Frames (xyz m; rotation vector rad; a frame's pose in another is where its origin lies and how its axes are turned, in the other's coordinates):
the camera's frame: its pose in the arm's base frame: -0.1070 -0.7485 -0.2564 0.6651 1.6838 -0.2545
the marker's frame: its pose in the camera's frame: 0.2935 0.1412 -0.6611 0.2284 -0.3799 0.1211
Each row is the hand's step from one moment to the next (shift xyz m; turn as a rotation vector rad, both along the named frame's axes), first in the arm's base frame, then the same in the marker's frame.
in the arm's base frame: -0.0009 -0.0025 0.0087 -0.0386 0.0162 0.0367
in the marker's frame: -0.0089 0.0003 0.0020 -0.0435 -0.0066 -0.0341
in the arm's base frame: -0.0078 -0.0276 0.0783 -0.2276 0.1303 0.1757
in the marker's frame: -0.0803 -0.0003 0.0224 -0.2131 -0.0286 -0.2311
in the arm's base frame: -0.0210 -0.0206 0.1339 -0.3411 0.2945 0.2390
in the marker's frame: -0.1360 0.0109 0.0132 -0.2834 0.0132 -0.4239
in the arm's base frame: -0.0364 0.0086 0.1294 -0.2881 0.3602 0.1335
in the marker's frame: -0.1322 0.0172 -0.0193 -0.1599 0.0621 -0.4485
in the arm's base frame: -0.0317 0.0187 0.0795 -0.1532 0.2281 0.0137
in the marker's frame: -0.0821 0.0124 -0.0281 -0.0257 0.0396 -0.2710
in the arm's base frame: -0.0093 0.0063 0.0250 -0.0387 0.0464 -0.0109
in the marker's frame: -0.0256 0.0046 -0.0087 0.0057 -0.0013 -0.0611
